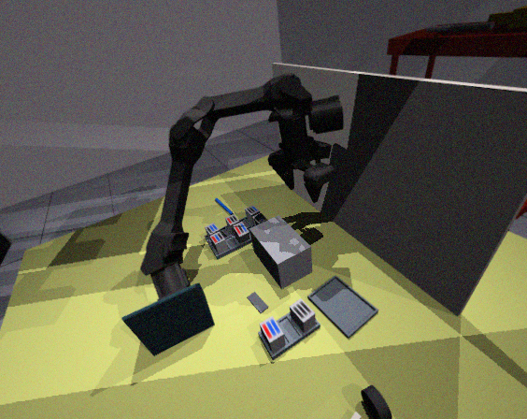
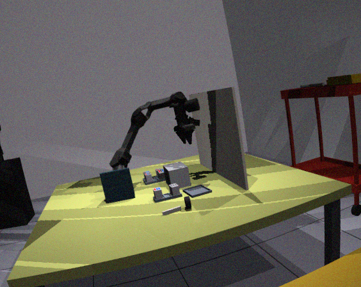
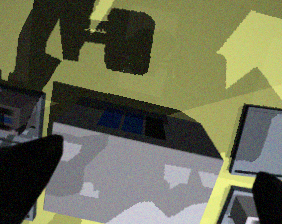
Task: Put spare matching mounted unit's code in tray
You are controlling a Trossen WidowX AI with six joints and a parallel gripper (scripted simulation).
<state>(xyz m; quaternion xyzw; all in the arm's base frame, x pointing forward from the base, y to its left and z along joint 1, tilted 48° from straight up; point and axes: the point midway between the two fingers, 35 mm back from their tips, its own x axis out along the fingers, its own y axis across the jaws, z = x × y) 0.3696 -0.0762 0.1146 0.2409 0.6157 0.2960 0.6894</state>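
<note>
The grey spare block is 23 cm behind my gripper tip, 21 cm to the left of it and 16 cm below it. Also, from my gripper tip: flat grey tray 20 cm to the right, 20 cm below, 3 cm behind; grey mounted unit 15 cm below, 9 cm behind, 1 cm to the left; grey board 15 cm ahead, 3 cm above, 1 cm to the left.
</note>
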